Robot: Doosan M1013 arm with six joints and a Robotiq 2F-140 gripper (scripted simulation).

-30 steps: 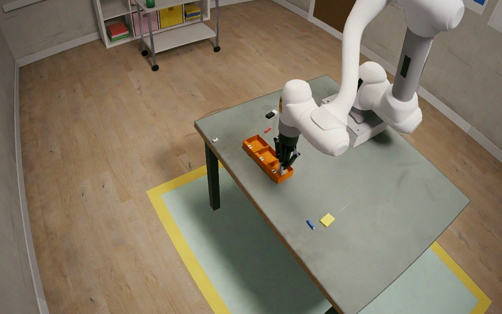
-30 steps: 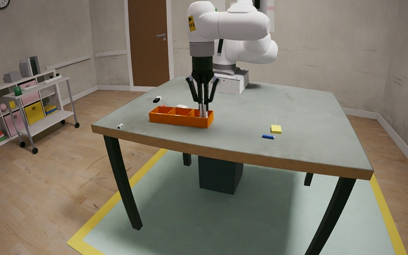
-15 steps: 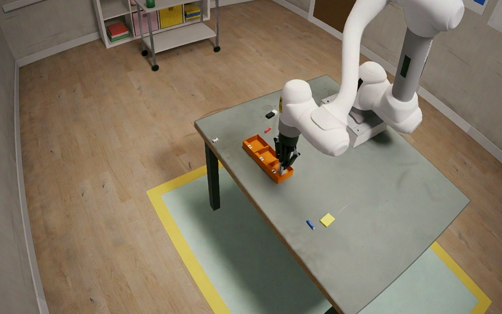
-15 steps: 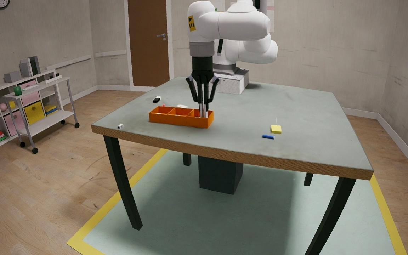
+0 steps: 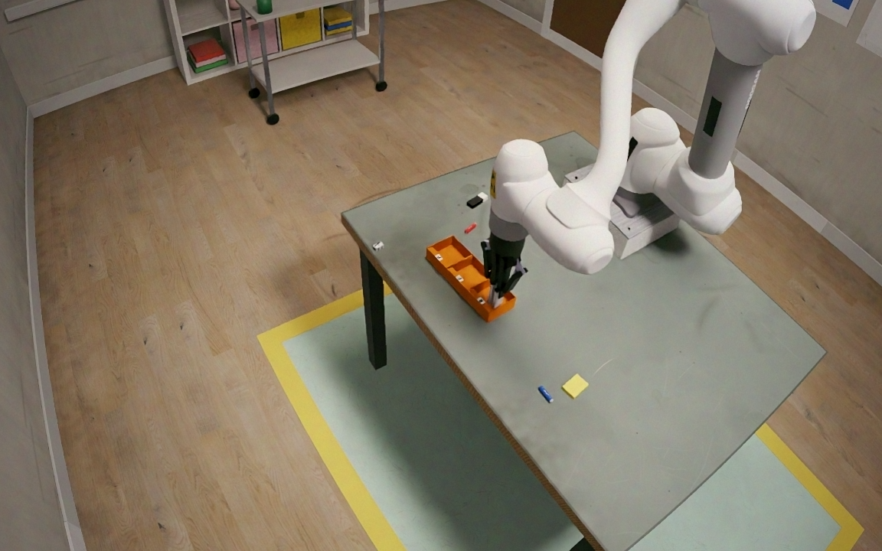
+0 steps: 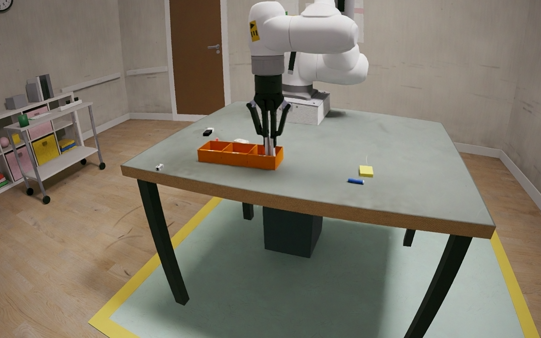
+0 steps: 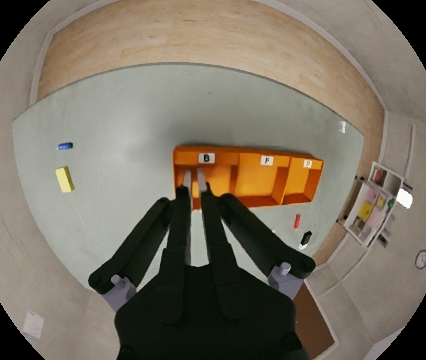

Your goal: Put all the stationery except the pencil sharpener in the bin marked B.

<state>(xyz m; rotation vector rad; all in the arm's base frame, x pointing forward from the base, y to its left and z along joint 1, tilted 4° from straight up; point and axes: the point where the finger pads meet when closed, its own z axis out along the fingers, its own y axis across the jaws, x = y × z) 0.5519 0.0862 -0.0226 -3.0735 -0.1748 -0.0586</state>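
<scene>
My hand is 2 cm past the yellow sticky pad, 28 cm to the right of it and 5 cm above it. Also, from my hand: orange bin: 10 cm to the right, 3 cm below; then blue stick: 5 cm ahead, 26 cm to the left, 5 cm below; then flat white piece: 13 cm behind, 16 cm to the right, 5 cm below.
</scene>
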